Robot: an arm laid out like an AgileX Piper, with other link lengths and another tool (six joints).
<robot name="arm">
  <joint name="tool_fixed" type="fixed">
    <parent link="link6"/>
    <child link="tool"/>
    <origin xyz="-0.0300 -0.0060 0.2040" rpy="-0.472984 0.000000 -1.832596"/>
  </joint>
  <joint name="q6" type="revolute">
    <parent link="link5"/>
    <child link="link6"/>
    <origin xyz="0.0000 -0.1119 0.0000" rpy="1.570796 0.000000 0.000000"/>
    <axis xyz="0 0 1"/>
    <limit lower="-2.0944" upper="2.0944"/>
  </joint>
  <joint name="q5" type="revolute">
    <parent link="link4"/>
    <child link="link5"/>
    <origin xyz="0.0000 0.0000 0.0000" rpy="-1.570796 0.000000 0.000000"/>
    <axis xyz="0 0 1"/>
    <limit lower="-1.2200" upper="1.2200"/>
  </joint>
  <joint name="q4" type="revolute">
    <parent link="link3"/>
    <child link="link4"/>
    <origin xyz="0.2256 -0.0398 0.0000" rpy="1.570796 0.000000 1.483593"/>
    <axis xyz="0 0 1"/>
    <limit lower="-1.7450" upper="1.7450"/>
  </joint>
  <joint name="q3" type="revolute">
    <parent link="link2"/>
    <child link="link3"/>
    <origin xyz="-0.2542 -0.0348 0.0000" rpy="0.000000 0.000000 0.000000"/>
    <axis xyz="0 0 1"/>
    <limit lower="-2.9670" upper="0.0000"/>
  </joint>
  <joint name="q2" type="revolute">
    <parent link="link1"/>
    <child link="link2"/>
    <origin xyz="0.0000 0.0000 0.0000" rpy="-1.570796 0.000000 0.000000"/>
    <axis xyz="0 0 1"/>
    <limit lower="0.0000" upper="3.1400"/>
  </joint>
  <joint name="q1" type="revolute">
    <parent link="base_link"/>
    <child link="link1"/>
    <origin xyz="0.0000 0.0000 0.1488" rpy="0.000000 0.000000 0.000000"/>
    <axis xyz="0 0 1"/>
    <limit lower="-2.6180" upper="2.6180"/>
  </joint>
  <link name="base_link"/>
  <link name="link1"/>
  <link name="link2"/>
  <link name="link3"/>
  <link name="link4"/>
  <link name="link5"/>
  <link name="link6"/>
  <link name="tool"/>
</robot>
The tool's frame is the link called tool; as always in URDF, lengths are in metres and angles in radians.
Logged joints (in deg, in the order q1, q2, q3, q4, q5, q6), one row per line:
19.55, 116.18, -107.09, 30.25, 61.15, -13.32
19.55, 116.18, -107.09, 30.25, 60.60, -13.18
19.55, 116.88, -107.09, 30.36, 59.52, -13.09
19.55, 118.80, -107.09, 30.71, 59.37, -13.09
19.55, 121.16, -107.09, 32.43, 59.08, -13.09
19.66, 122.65, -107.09, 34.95, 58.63, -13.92
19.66, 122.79, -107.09, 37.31, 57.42, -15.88
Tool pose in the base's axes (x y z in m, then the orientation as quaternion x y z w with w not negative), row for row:
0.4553, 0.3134, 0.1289, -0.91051, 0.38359, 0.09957, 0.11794
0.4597, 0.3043, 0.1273, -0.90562, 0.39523, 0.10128, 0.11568
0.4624, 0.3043, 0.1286, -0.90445, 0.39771, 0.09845, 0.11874
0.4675, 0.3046, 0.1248, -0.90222, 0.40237, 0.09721, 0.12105
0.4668, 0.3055, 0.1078, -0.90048, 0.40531, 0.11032, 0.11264
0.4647, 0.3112, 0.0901, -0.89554, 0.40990, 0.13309, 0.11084
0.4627, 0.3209, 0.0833, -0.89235, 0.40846, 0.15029, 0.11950
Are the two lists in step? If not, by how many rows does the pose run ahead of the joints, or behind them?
The pose runs 1 row behind the joints: the pose in row i belongs to the joints in row i - 1.
